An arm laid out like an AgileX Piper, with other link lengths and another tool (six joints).
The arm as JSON. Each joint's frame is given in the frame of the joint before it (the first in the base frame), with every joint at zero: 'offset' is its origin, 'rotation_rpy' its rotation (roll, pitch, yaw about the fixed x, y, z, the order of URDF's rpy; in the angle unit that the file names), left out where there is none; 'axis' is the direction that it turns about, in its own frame. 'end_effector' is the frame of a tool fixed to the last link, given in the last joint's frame.
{
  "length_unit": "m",
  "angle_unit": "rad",
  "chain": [
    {
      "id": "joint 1",
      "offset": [
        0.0,
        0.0,
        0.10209
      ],
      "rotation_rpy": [
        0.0,
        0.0,
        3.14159
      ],
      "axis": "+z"
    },
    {
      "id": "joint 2",
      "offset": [
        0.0,
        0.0,
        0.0
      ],
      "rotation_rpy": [
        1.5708,
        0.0,
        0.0
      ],
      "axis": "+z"
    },
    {
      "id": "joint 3",
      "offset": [
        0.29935,
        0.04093,
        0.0
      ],
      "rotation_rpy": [
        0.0,
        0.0,
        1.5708
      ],
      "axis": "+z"
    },
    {
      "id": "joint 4",
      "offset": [
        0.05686,
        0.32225,
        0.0
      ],
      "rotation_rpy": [
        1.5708,
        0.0,
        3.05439
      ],
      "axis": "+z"
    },
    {
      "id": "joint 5",
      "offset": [
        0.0,
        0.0,
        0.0
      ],
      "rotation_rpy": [
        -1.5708,
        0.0,
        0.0
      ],
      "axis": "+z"
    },
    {
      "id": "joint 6",
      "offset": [
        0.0,
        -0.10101,
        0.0
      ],
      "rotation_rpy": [
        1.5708,
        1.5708,
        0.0
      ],
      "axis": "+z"
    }
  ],
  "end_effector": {
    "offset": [
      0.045,
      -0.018,
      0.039
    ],
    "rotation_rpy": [
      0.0,
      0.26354,
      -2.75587
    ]
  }
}
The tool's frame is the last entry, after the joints.
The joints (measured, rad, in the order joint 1, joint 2, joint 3, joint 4, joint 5, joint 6), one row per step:
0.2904, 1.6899, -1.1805, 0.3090, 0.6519, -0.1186
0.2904, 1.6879, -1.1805, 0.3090, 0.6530, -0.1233
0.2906, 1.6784, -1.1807, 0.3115, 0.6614, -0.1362
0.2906, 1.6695, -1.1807, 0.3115, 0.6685, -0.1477
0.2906, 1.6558, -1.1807, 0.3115, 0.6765, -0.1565
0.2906, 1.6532, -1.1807, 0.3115, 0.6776, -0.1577
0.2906, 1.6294, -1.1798, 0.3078, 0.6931, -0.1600
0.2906, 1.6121, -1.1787, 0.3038, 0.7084, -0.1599
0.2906, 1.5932, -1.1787, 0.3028, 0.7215, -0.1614
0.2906, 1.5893, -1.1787, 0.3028, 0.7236, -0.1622
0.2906, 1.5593, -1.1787, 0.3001, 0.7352, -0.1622
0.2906, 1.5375, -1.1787, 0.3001, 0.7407, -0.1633
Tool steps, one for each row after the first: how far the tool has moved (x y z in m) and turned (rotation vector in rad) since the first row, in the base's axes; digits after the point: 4 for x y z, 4 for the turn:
-0.0001, 0.0001, 0.0010, -0.0015, -0.0024, 0.0043
-0.0013, 0.0005, 0.0051, -0.0032, -0.0072, 0.0168
-0.0023, 0.0006, 0.0089, -0.0066, -0.0127, 0.0286
-0.0039, 0.0006, 0.0149, -0.0077, -0.0211, 0.0383
-0.0042, 0.0006, 0.0160, -0.0076, -0.0229, 0.0396
-0.0079, -0.0002, 0.0255, -0.0080, -0.0320, 0.0473
-0.0113, -0.0009, 0.0317, -0.0095, -0.0341, 0.0529
-0.0145, -0.0015, 0.0393, -0.0081, -0.0407, 0.0582
-0.0151, -0.0015, 0.0409, -0.0078, -0.0428, 0.0594
-0.0195, -0.0027, 0.0535, -0.0043, -0.0615, 0.0634
-0.0226, -0.0034, 0.0627, 0.0000, -0.0777, 0.0657

